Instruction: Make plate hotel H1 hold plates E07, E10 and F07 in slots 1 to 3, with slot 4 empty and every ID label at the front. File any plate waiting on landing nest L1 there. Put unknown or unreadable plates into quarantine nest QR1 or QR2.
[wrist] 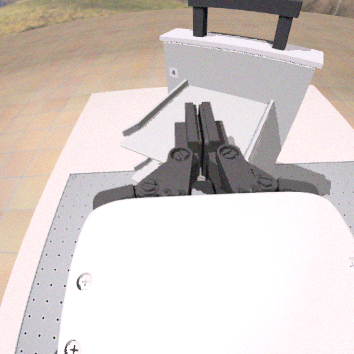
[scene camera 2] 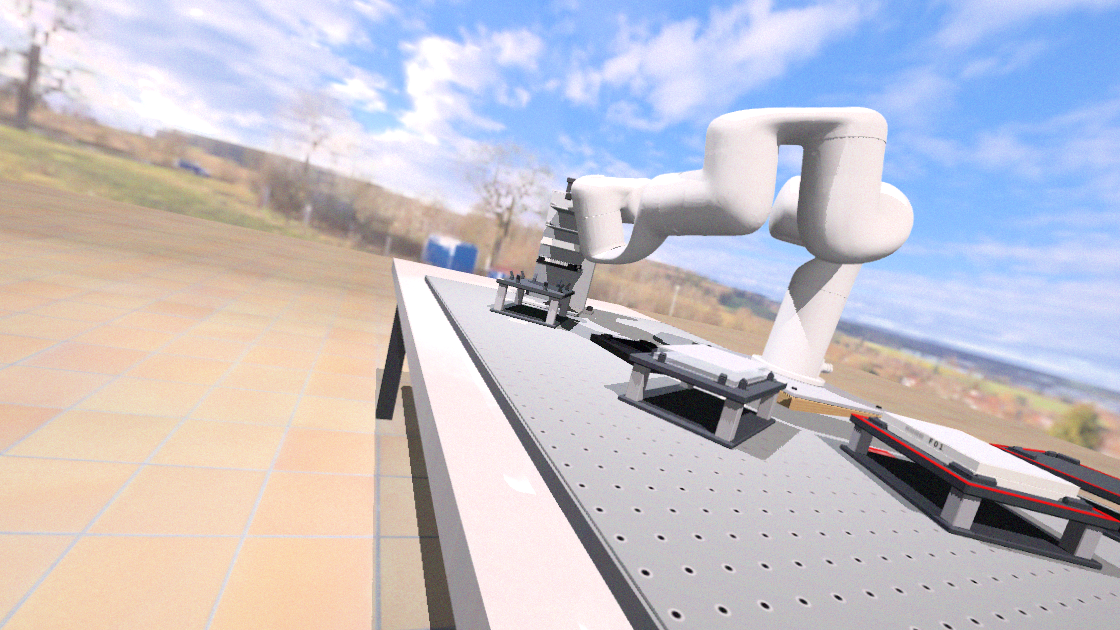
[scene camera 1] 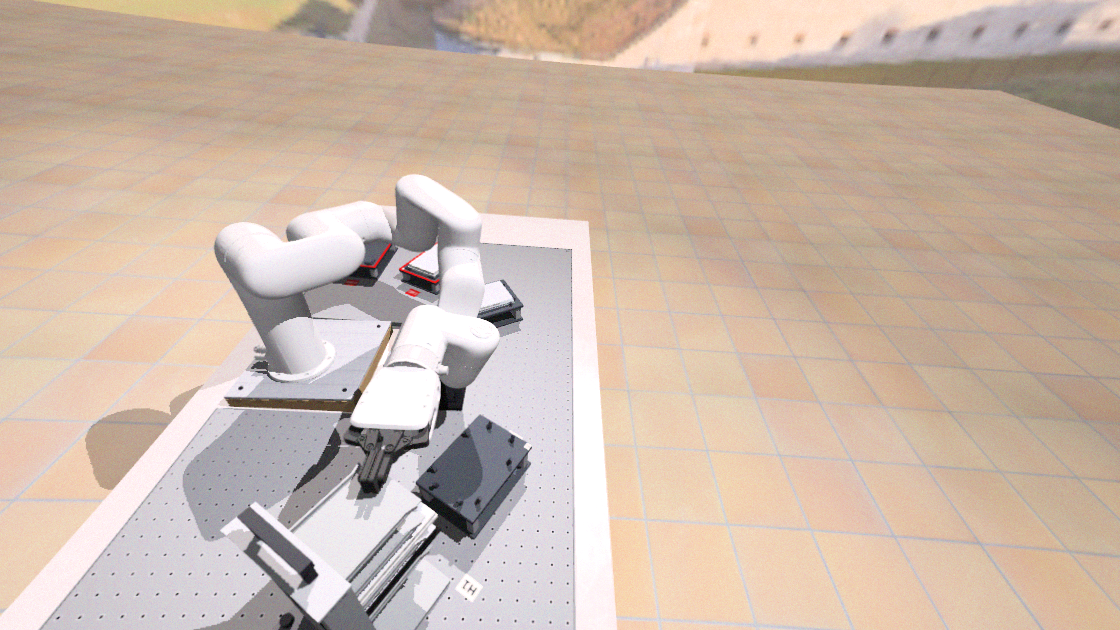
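Seen in the pictures: gripper, fingertip midpoint: [wrist: 196, 120] [scene camera 1: 368, 488]; arm's base, origin of the base link: [scene camera 2: 785, 372] [scene camera 1: 303, 361].
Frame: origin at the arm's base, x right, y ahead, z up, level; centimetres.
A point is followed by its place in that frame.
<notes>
My gripper [scene camera 1: 372, 481] @(y 29.4, x 40.5, z 22.4 cm) [wrist: 196, 120] @(y 29.4, x 40.5, z 22.4 cm) is shut and empty, low over the front part of the top shelf [scene camera 1: 344, 540] @(y 28.0, x 45.5, z 20.5 cm) [wrist: 230, 112] @(y 25.9, x 44.0, z 20.5 cm) of hotel H1 [scene camera 1: 332, 599] @(y 30.4, x 52.6, z 25.1 cm) [scene camera 2: 560, 235] @(y 27.8, x 48.9, z 14.8 cm) [wrist: 240, 70] @(y 24.6, x 46.8, z 23.0 cm). A small 4 marks that level in the wrist view; I see no plate on it. Pale layers show in the lower slots, but no ID is readable. A white plate [scene camera 1: 425, 260] @(y 19.0, x -35.2, z 3.5 cm) [scene camera 2: 1018, 471] @(y 25.0, x -42.0, z 3.5 cm), labelled F01, lies on a red-edged nest [scene camera 2: 961, 509] @(y 29.8, x -41.3, z -0.1 cm). Another white plate [scene camera 1: 496, 295] @(y 39.5, x -19.7, z 4.5 cm) [scene camera 2: 708, 362] @(y 41.2, x -23.5, z 4.5 cm), its label unreadable, lies on a dark nest [scene camera 1: 515, 310] @(y 44.3, x -17.8, z 1.3 cm) [scene camera 2: 730, 419] @(y 40.7, x -27.6, z 0.5 cm).
A dark nest [scene camera 1: 477, 470] @(y 39.8, x 27.7, z 4.0 cm) [scene camera 2: 532, 287] @(y 43.5, x 19.2, z 4.0 cm) with upright pegs and no plate stands close beside the hotel. A second red-edged nest [scene camera 1: 375, 259] @(y 5.3, x -36.2, z 2.4 cm) [scene camera 2: 1084, 471] @(y -0.9, x -39.1, z 2.1 cm) is partly hidden. A black handle bar [scene camera 1: 278, 540] @(y 25.2, x 48.9, z 28.8 cm) [wrist: 245, 7] @(y 24.5, x 47.8, z 27.9 cm) tops the hotel. The H1 tag [scene camera 1: 468, 586] @(y 40.0, x 43.0, z -1.9 cm) lies in front.
</notes>
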